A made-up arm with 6 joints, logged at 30 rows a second.
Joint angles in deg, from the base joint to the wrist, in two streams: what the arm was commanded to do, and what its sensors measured. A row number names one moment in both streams.
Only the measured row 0 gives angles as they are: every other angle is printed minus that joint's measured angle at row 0.
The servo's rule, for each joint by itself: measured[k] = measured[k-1] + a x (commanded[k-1-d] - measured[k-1]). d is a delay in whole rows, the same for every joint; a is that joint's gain. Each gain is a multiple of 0.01, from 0.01 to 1. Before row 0 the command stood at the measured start. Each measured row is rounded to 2 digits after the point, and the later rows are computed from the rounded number. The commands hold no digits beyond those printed.
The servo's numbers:
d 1
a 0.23 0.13 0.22 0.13 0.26 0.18
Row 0, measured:
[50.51, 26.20, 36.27, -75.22, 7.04, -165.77]
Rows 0 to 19, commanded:
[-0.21, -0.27, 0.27, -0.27, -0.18, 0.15]
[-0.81, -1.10, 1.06, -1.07, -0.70, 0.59]
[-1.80, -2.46, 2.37, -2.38, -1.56, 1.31]
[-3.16, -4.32, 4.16, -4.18, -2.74, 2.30]
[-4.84, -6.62, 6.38, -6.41, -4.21, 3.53]
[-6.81, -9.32, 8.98, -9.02, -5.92, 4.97]
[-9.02, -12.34, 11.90, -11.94, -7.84, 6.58]
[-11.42, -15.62, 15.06, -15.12, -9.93, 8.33]
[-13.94, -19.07, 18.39, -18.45, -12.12, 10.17]
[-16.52, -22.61, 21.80, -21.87, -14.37, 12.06]
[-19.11, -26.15, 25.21, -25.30, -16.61, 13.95]
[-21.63, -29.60, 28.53, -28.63, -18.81, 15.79]
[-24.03, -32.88, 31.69, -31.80, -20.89, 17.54]
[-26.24, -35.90, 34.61, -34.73, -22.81, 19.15]
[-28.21, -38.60, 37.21, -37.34, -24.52, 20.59]
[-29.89, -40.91, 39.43, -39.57, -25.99, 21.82]
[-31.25, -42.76, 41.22, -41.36, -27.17, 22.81]
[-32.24, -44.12, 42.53, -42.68, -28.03, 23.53]
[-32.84, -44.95, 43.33, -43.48, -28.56, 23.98]
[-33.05, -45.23, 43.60, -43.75, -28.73, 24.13]
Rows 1 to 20, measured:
[0.00, 0.00, 0.00, 0.00, 0.00, 0.00]
[-0.05, -0.04, 0.06, -0.04, -0.05, 0.03]
[-0.22, -0.18, 0.28, -0.17, -0.22, 0.13]
[-0.58, -0.48, 0.74, -0.46, -0.57, 0.34]
[-1.17, -0.98, 1.49, -0.94, -1.13, 0.69]
[-2.01, -1.71, 2.57, -1.65, -1.93, 1.20]
[-3.11, -2.70, 3.98, -2.61, -2.97, 1.88]
[-4.47, -3.95, 5.72, -3.82, -4.24, 2.73]
[-6.07, -5.47, 7.77, -5.29, -5.72, 3.74]
[-7.88, -7.24, 10.11, -7.00, -7.38, 4.90]
[-9.87, -9.24, 12.68, -8.93, -9.20, 6.19]
[-12.00, -11.44, 15.44, -11.06, -11.13, 7.59]
[-14.21, -13.80, 18.32, -13.34, -13.13, 9.07]
[-16.47, -16.28, 21.26, -15.74, -15.15, 10.59]
[-18.72, -18.83, 24.20, -18.21, -17.14, 12.13]
[-20.90, -21.40, 27.06, -20.70, -19.06, 13.65]
[-22.97, -23.94, 29.78, -23.15, -20.86, 15.12]
[-24.87, -26.39, 32.30, -25.52, -22.50, 16.50]
[-26.57, -28.69, 34.55, -27.75, -23.94, 17.77]
[-28.01, -30.80, 36.48, -29.79, -25.14, 18.89]

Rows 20 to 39, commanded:
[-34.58, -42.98, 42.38, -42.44, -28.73, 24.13]
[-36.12, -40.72, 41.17, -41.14, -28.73, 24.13]
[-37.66, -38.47, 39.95, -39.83, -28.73, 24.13]
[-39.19, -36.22, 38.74, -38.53, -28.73, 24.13]
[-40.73, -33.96, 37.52, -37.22, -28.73, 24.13]
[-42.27, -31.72, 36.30, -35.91, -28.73, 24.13]
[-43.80, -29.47, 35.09, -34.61, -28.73, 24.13]
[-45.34, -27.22, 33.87, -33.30, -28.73, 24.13]
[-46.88, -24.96, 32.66, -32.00, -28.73, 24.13]
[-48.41, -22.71, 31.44, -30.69, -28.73, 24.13]
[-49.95, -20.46, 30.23, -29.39, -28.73, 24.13]
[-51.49, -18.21, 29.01, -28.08, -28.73, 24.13]
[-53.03, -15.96, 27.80, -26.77, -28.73, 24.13]
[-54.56, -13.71, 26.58, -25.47, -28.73, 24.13]
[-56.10, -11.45, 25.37, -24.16, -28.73, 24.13]
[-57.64, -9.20, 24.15, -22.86, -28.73, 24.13]
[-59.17, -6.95, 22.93, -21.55, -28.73, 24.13]
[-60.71, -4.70, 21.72, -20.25, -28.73, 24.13]
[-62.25, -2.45, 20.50, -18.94, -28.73, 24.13]
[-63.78, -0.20, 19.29, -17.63, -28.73, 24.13]
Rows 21 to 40, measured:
[-29.17, -32.68, 38.05, -31.60, -26.07, 19.83]
[-30.41, -34.02, 39.00, -33.01, -26.76, 20.60]
[-31.72, -34.89, 39.48, -34.07, -27.27, 21.24]
[-33.09, -35.36, 39.58, -34.82, -27.65, 21.76]
[-34.49, -35.47, 39.40, -35.30, -27.93, 22.19]
[-35.93, -35.27, 38.99, -35.55, -28.14, 22.54]
[-37.39, -34.81, 38.40, -35.60, -28.29, 22.83]
[-38.86, -34.12, 37.67, -35.47, -28.40, 23.06]
[-40.35, -33.22, 36.83, -35.19, -28.49, 23.25]
[-41.85, -32.15, 35.91, -34.78, -28.55, 23.41]
[-43.36, -30.92, 34.93, -34.25, -28.60, 23.54]
[-44.88, -29.56, 33.90, -33.62, -28.63, 23.65]
[-46.40, -28.08, 32.82, -32.90, -28.66, 23.74]
[-47.92, -26.50, 31.72, -32.10, -28.68, 23.81]
[-49.45, -24.84, 30.59, -31.24, -28.69, 23.87]
[-50.98, -23.10, 29.44, -30.32, -28.70, 23.92]
[-52.51, -21.29, 28.28, -29.35, -28.71, 23.96]
[-54.04, -19.43, 27.10, -28.34, -28.72, 23.99]
[-55.57, -17.52, 25.92, -27.29, -28.72, 24.02]
[-57.11, -15.56, 24.73, -26.20, -28.72, 24.04]

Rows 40 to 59, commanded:
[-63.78, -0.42, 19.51, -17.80, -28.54, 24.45]
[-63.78, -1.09, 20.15, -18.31, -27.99, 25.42]
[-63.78, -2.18, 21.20, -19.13, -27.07, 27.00]
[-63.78, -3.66, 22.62, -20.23, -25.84, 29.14]
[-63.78, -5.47, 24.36, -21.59, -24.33, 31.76]
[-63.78, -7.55, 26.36, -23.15, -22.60, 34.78]
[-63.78, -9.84, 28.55, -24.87, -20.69, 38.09]
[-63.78, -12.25, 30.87, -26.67, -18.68, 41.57]
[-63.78, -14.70, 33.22, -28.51, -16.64, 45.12]
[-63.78, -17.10, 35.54, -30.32, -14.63, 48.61]
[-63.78, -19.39, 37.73, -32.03, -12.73, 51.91]
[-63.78, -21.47, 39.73, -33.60, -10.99, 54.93]
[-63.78, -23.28, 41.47, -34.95, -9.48, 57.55]
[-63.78, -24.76, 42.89, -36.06, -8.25, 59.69]
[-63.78, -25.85, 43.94, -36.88, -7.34, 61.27]
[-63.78, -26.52, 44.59, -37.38, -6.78, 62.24]
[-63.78, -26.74, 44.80, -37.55, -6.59, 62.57]
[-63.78, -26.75, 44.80, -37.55, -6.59, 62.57]
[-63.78, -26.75, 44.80, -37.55, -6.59, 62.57]
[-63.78, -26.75, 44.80, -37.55, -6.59, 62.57]
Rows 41 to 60, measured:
[-58.64, -13.56, 23.53, -25.09, -28.72, 24.06]
[-59.82, -11.85, 22.65, -24.14, -28.67, 24.13]
[-60.73, -10.45, 22.10, -23.38, -28.49, 24.36]
[-61.43, -9.37, 21.90, -22.83, -28.12, 24.84]
[-61.97, -8.63, 22.06, -22.49, -27.53, 25.61]
[-62.39, -8.22, 22.57, -22.37, -26.70, 26.72]
[-62.71, -8.13, 23.40, -22.47, -25.63, 28.17]
[-62.96, -8.35, 24.53, -22.78, -24.35, 29.96]
[-63.15, -8.86, 25.92, -23.29, -22.88, 32.05]
[-63.29, -9.62, 27.53, -23.97, -21.26, 34.40]
[-63.40, -10.59, 29.29, -24.80, -19.54, 36.96]
[-63.49, -11.73, 31.15, -25.74, -17.77, 39.65]
[-63.56, -13.00, 33.04, -26.76, -16.01, 42.40]
[-63.61, -14.34, 34.89, -27.82, -14.31, 45.13]
[-63.65, -15.69, 36.65, -28.89, -12.73, 47.75]
[-63.68, -17.01, 38.25, -29.93, -11.33, 50.18]
[-63.70, -18.25, 39.64, -30.90, -10.15, 52.35]
[-63.72, -19.35, 40.78, -31.76, -9.22, 54.19]
[-63.73, -20.31, 41.66, -32.51, -8.54, 55.70]
[-63.74, -21.15, 42.35, -33.17, -8.03, 56.94]

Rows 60 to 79, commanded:
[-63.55, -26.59, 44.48, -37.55, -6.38, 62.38]
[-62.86, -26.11, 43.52, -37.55, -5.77, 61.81]
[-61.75, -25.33, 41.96, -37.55, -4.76, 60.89]
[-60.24, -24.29, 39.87, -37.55, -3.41, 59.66]
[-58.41, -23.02, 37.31, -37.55, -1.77, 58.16]
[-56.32, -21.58, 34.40, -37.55, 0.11, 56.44]
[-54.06, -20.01, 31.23, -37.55, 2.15, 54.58]
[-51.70, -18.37, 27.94, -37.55, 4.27, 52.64]
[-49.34, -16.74, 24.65, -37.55, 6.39, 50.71]
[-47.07, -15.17, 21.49, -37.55, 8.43, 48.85]
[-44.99, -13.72, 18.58, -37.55, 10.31, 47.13]
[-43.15, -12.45, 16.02, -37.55, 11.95, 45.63]
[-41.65, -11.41, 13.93, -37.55, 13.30, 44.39]
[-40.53, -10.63, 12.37, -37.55, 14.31, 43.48]
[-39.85, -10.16, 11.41, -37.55, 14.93, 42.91]
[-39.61, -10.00, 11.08, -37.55, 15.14, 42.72]
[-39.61, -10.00, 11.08, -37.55, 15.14, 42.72]
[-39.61, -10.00, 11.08, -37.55, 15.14, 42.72]
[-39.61, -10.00, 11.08, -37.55, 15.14, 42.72]
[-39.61, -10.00, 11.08, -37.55, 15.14, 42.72]
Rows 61 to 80, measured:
[-63.75, -21.88, 42.89, -33.74, -7.66, 57.95]
[-63.70, -22.49, 43.24, -34.24, -7.33, 58.75]
[-63.51, -22.96, 43.30, -34.67, -6.92, 59.30]
[-63.11, -23.27, 43.01, -35.04, -6.36, 59.59]
[-62.45, -23.40, 42.32, -35.37, -5.59, 59.60]
[-61.52, -23.35, 41.22, -35.65, -4.60, 59.34]
[-60.32, -23.12, 39.72, -35.90, -3.38, 58.82]
[-58.88, -22.72, 37.85, -36.11, -1.94, 58.06]
[-57.23, -22.15, 35.67, -36.30, -0.33, 57.08]
[-55.42, -21.45, 33.25, -36.46, 1.42, 55.93]
[-53.50, -20.63, 30.66, -36.60, 3.24, 54.66]
[-51.54, -19.73, 28.00, -36.72, 5.08, 53.30]
[-49.61, -18.78, 25.36, -36.83, 6.87, 51.92]
[-47.78, -17.82, 22.85, -36.92, 8.54, 50.56]
[-46.11, -16.89, 20.54, -37.00, 10.04, 49.29]
[-44.67, -16.02, 18.53, -37.07, 11.31, 48.14]
[-43.51, -15.24, 16.89, -37.13, 12.31, 47.16]
[-42.61, -14.56, 15.61, -37.18, 13.05, 46.36]
[-41.92, -13.97, 14.61, -37.23, 13.59, 45.70]
[-41.39, -13.45, 13.83, -37.27, 13.99, 45.16]

